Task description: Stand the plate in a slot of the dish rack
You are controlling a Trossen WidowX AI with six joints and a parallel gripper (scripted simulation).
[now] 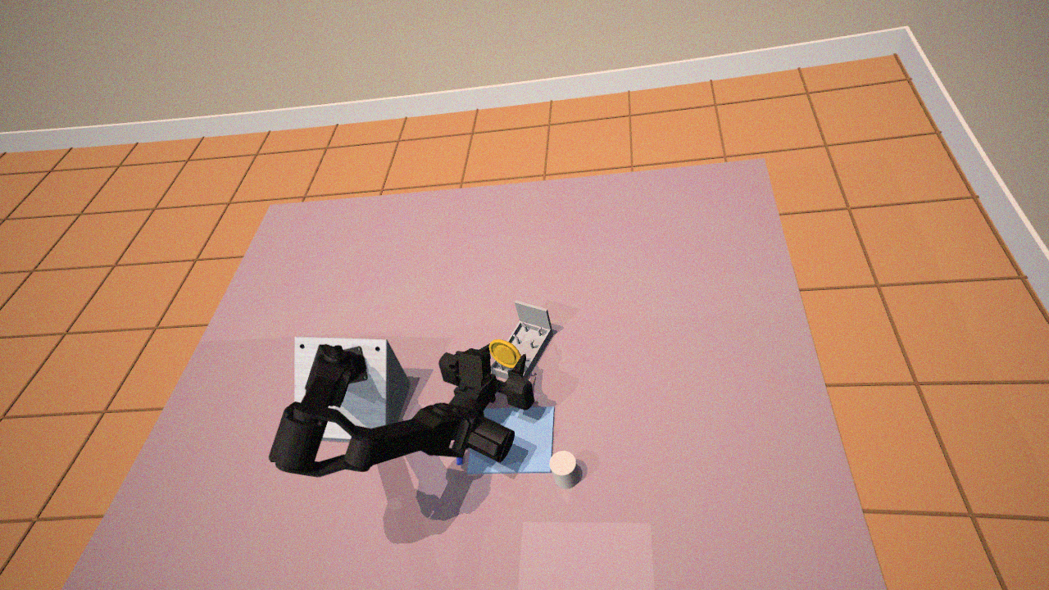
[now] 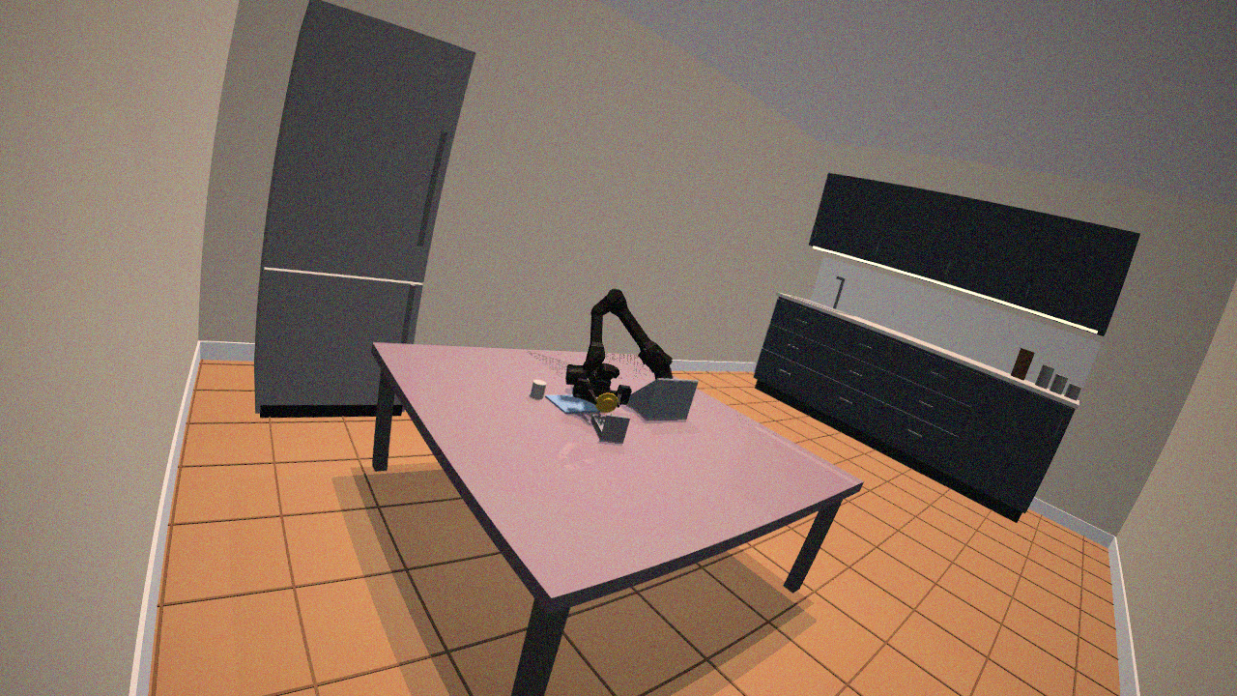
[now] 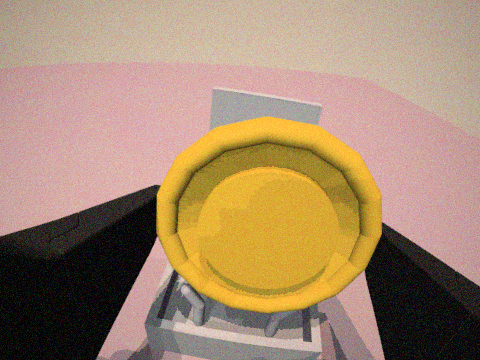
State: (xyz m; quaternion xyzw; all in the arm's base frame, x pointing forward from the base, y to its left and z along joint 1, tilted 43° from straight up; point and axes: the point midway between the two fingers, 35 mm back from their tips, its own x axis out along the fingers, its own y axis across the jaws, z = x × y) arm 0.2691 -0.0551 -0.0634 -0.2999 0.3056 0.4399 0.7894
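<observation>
Right now my gripper tip is 50 mm above the grey dish rack, 40 mm to the right of it and 20 mm short of it. Round my gripper tip: white cup 230 mm to the right, 90 mm ahead, 40 mm below; yellow plate 10 mm to the right; blue spoon 140 mm to the right, 100 mm behind, 70 mm below.
</observation>
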